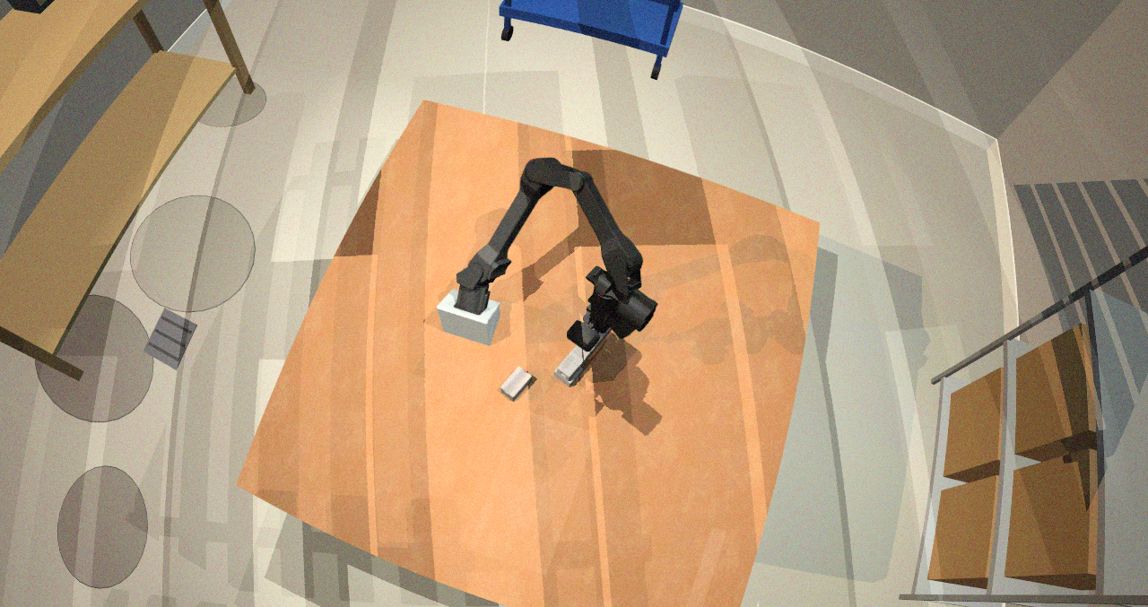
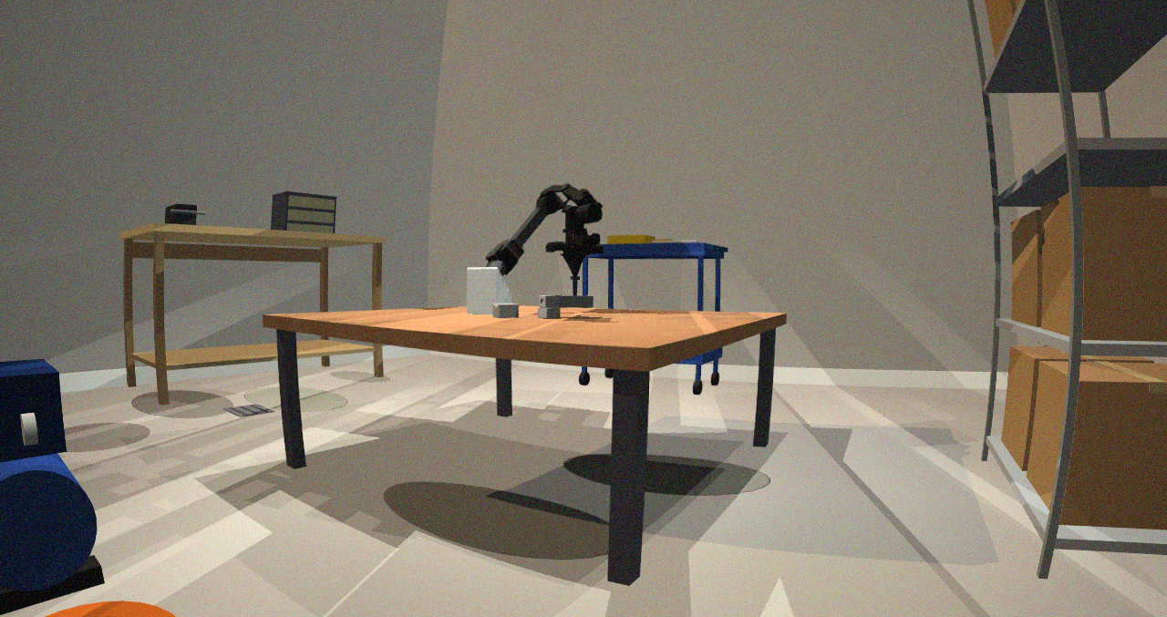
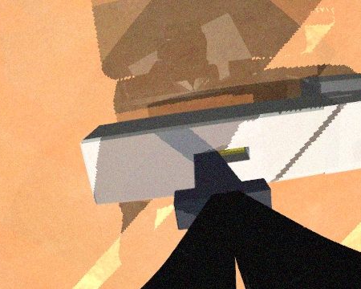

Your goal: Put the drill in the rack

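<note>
My gripper tip is now 3 cm above the dark key. Round my gripper tip: drill: 8 cm below, 5 cm to the right, 2 cm behind; then grey housing: 8 cm below, 3 cm to the right, 2 cm behind; then small grey rack: 16 cm to the right, 15 cm behind, 11 cm below.
</note>
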